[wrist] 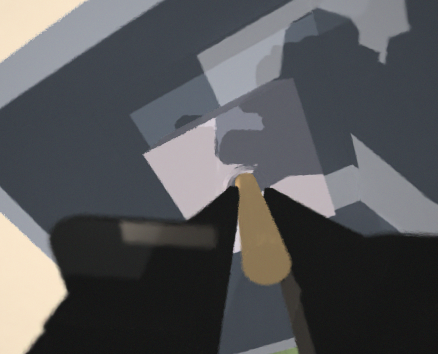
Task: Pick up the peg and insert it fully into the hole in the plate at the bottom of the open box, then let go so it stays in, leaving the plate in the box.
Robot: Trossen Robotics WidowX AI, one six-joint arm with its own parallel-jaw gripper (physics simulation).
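Frame: origin at the arm's base, x down, y left, z ahead, level; metres.
Seen in the pictures: gripper, fingertip midpoint: (pixel 250 195).
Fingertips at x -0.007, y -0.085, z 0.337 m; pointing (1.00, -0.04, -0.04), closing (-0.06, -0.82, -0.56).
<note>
Pixels of each thing's top centre, then the offset from my fingertips to it. "pt": a spot on its surface instead. Level surfaces: height alone.
- tan peg at its top centre: (pixel 272 280) dx -0.051, dy +0.001, dz +0.000 m
- hole's raised ring at its top centre: (pixel 246 188) dx +0.016, dy +0.002, dz -0.004 m
- pale pink plate at a spot on its surface: (pixel 172 172) pt dx +0.019, dy +0.034, dz +0.028 m
- open box at a spot on its surface: (pixel 55 60) pt dx -0.021, dy +0.025, dz +0.087 m
- cream surface at its surface level: dx +0.077 m
The tan peg (pixel 264 240) is held between the two black fingers of my gripper (pixel 250 195), which is shut on it. Its far end points away from the camera and overlaps the hole's raised ring (pixel 233 175) in the plate. Most of the hole is hidden behind the peg's end, and I cannot tell whether that end is inside it. The pale pink plate (pixel 172 172) lies in the open box (pixel 55 60), partly in shadow, below the fingertips.
The box's grey walls show at the upper left, left edge and bottom. Lighter grey patches and dark shadows cross the dark box interior at the upper middle and right. A cream surface (pixel 25 280) shows outside the box, and a green sliver (pixel 287 351) at the bottom edge.
</note>
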